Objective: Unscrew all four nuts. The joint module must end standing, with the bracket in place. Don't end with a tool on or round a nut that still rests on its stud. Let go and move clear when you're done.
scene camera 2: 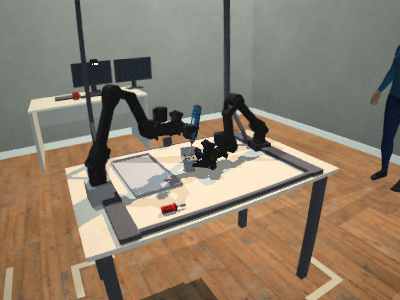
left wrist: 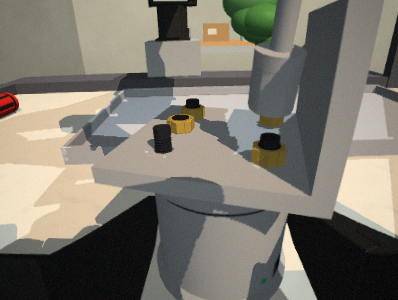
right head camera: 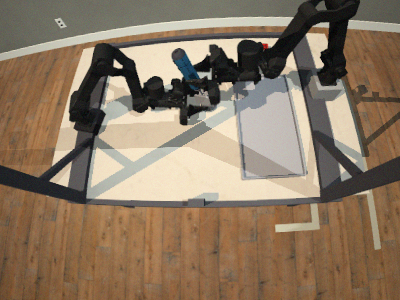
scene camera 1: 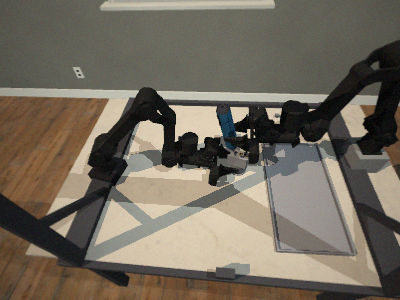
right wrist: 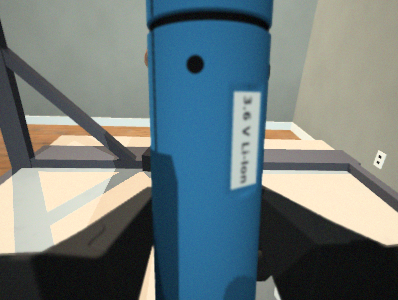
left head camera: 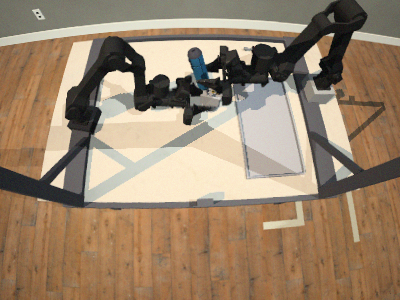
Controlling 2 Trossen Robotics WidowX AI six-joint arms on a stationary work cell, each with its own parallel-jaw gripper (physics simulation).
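Places are measured from the left arm's base along level axes (x back, y right, z up), in centimetres.
Pixels of known places: left gripper, fingertip midpoint: (scene camera 2: 189, 163) (left wrist: 221, 204); right gripper, fingertip midpoint: (scene camera 2: 197, 126) (right head camera: 185, 75) (scene camera 1: 224, 133) (right wrist: 204, 194) (left head camera: 196, 75); left arm's base at its link origin: (scene camera 2: 259, 141) (right head camera: 87, 118) (scene camera 1: 106, 166) (left head camera: 82, 116); right arm's base at its link origin: (scene camera 2: 97, 181) (left wrist: 173, 40) (right head camera: 326, 78) (scene camera 1: 368, 147) (left head camera: 321, 83).
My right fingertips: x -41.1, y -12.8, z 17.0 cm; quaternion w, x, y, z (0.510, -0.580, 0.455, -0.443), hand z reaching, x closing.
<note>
For each thing: its top centre in the pictures, then the offset to it from my right fingertips.
- stud at its top centre: (left wrist: 161, 126) dy -4.7, dx -3.6, dz -13.3 cm
- loose gold nut at its top centre: (left wrist: 180, 117) dy -4.6, dx -5.5, dz -13.6 cm
- back nut at its top centre: (left wrist: 192, 105) dy -4.5, dx -7.1, dz -13.6 cm
- front right nut at its top centre: (left wrist: 269, 144) dy -1.2, dx -3.4, dz -13.6 cm
- blue power tool at its top centre: (left head camera: 203, 49) (right head camera: 186, 49) (scene camera 1: 231, 105) (scene camera 2: 193, 105) dy -0.3, dx -1.6, dz +10.9 cm
- back right nut at its top centre: (left wrist: 272, 111) dy -1.0, dx -7.0, dz -13.6 cm
- shallow grey tray at its top centre: (left wrist: 273, 104) (right head camera: 267, 120) (scene camera 1: 300, 188) (left head camera: 267, 121) (scene camera 2: 143, 170) dy +0.1, dx -27.9, dz -19.1 cm
- red tool at its top centre: (scene camera 2: 173, 204) dy -36.1, dx -19.9, dz -17.8 cm
The joint module (left wrist: 215, 250) (left head camera: 209, 101) stands upright. The left gripper (left wrist: 220, 240) is shut on its body. The grey bracket (left wrist: 220, 170) lies on top, its wall upright at the right in the left wrist view. There, one stud (left wrist: 162, 139) is bare; a loose gold nut (left wrist: 180, 123) lies flat behind it. A back nut (left wrist: 193, 111) and a front right nut (left wrist: 269, 154) sit round their studs. The right gripper (right wrist: 206, 220) is shut on the blue power tool (right wrist: 205, 125) (scene camera 2: 195, 117), held upright. Its socket (left wrist: 276, 80) covers the top of the back right nut (left wrist: 271, 120), whose lower edge shows.
A shallow grey tray (left head camera: 275, 145) (scene camera 2: 145, 172) lies beside the module, on the right in the left head view. A red tool (scene camera 2: 169, 209) (left wrist: 6, 104) lies near the table edge. Dark frame rails (scene camera 1: 225, 274) border the table.
</note>
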